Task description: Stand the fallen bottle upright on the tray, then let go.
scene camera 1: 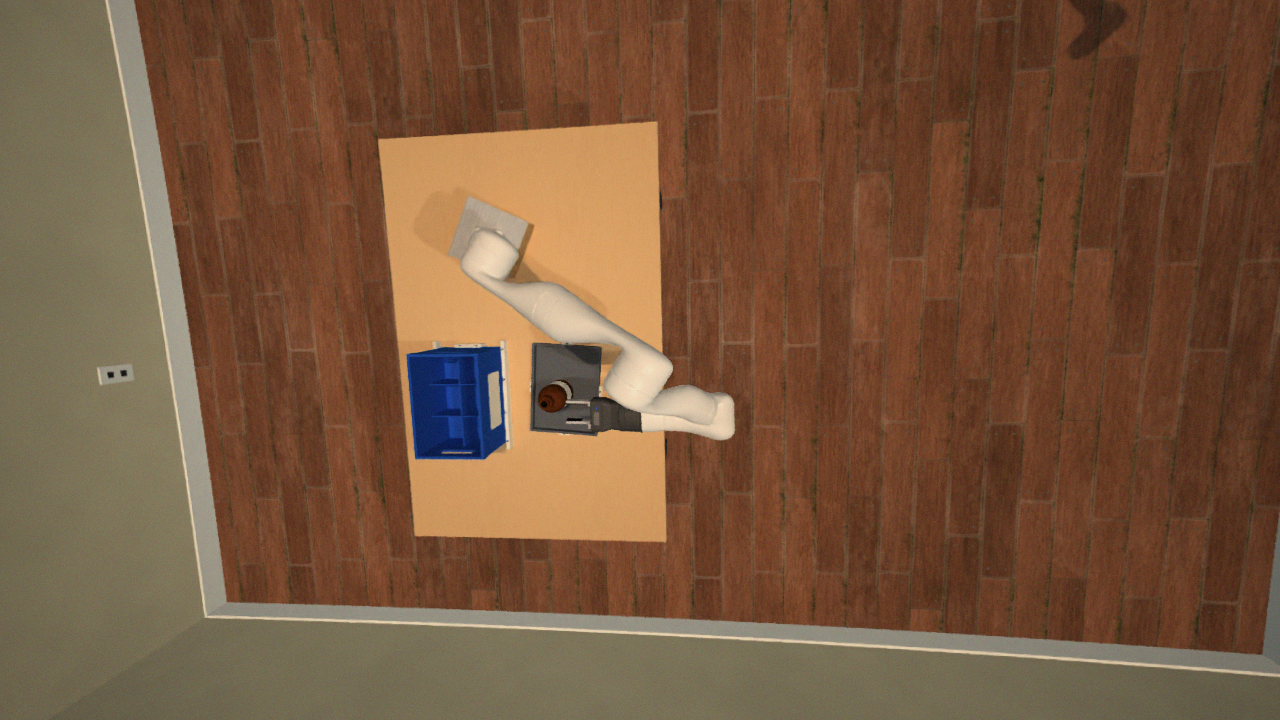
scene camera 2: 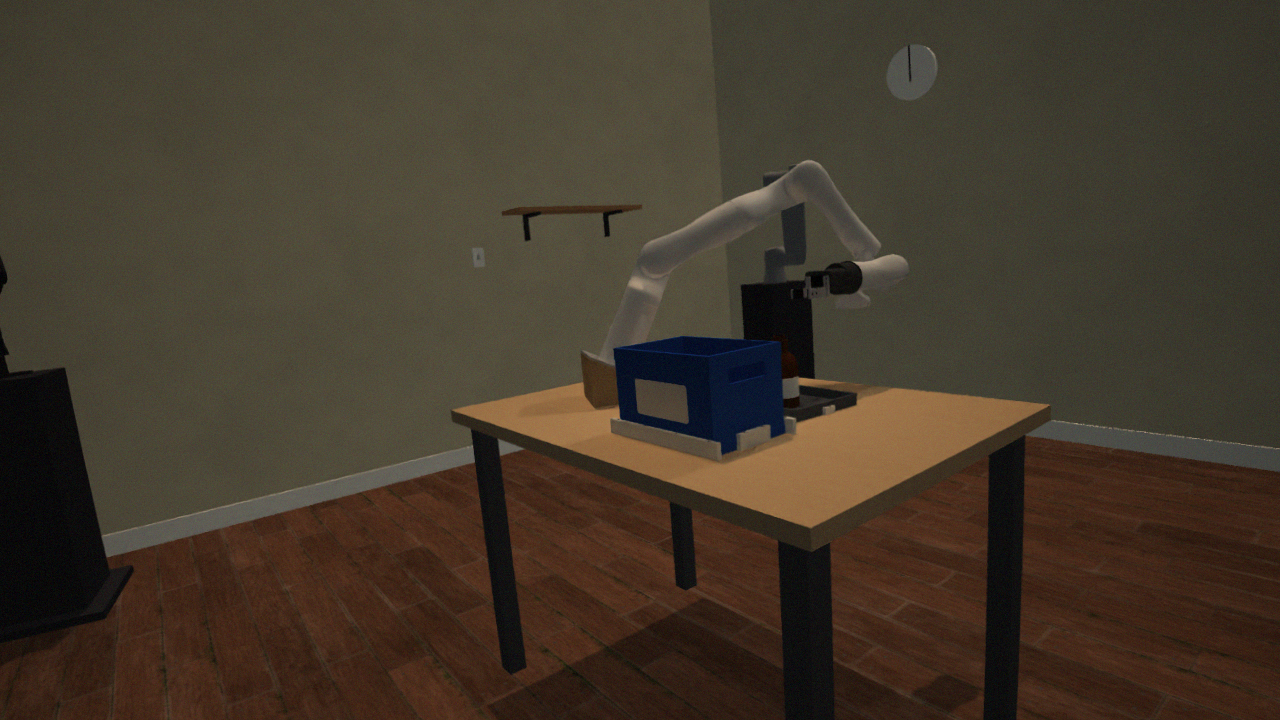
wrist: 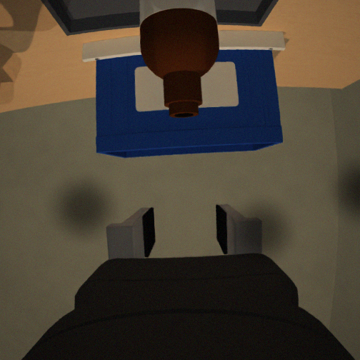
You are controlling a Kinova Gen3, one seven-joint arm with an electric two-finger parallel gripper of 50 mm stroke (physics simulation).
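Frame: origin at the arm's base, x ahead, y left, z up, level; metres.
Seen in the pictures: gripper, fingertip midpoint: (scene camera 1: 566, 411) (scene camera 2: 800, 294).
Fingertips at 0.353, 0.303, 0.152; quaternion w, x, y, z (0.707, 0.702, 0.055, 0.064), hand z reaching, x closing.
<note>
Pixels of each thing's top centre, then the offset from my fingertips to it, as dx, dy, dz. Level surfaces: height alone.
- brown bottle, middle of its top: (scene camera 2: 779, 335) (scene camera 1: 544, 404) +0.017, -0.079, -0.082
- dark grey tray, middle of its top: (scene camera 2: 783, 394) (scene camera 1: 564, 389) +0.002, -0.064, -0.216
- blue crate, middle of its top: (scene camera 2: 693, 344) (scene camera 1: 445, 407) +0.067, -0.327, -0.066
- wooden table, its level: dz -0.242
A brown bottle (scene camera 1: 554, 396) (scene camera 2: 789, 368) (wrist: 179, 42) with a white label stands upright on the dark grey tray (scene camera 1: 565, 360) (scene camera 2: 836, 394) (wrist: 80, 26). In scene camera 2 the blue crate hides part of the bottle and of the tray. My gripper (scene camera 1: 577, 411) (scene camera 2: 804, 290) (wrist: 185, 223) is open, with nothing between its fingers. It is level, points toward the crate side and is higher than the bottle's mouth. It is apart from the bottle. In the wrist view the bottle's lower part is cut off by the frame's top edge.
A blue crate (scene camera 1: 494, 429) (scene camera 2: 666, 365) (wrist: 190, 132) with inner dividers stands beside the tray, held by pale rails (scene camera 2: 666, 437) (wrist: 112, 49) on the wooden table (scene camera 1: 537, 501) (scene camera 2: 895, 465). The arm's base plate (scene camera 1: 478, 214) is at the table's other end. A shelf (scene camera 2: 572, 209) is on the wall.
</note>
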